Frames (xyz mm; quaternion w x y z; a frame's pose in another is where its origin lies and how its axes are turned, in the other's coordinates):
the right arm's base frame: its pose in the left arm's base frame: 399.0 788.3 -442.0 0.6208 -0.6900 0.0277 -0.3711
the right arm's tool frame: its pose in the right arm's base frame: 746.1 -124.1 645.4 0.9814 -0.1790 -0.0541 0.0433
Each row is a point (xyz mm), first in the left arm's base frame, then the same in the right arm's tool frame.
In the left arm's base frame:
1: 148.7 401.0 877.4
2: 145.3 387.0 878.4
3: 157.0 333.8 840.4
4: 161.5 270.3 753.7
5: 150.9 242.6 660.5
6: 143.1 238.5 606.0
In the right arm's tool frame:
1: -306.9 -600.8 -1323.7
2: -303.1 -595.5 -1336.6
3: -284.8 -535.5 -1358.2
4: -286.5 -429.5 -1376.2
5: -318.8 -337.2 -1373.5
6: -344.3 -289.2 -1363.6

